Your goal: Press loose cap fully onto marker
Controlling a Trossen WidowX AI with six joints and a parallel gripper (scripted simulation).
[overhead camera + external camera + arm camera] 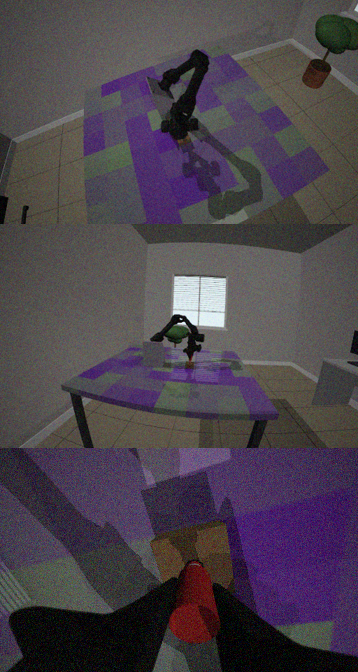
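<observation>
The red cap is 1 cm above my gripper tip. Round my gripper tip: block (6 cm below).
</observation>
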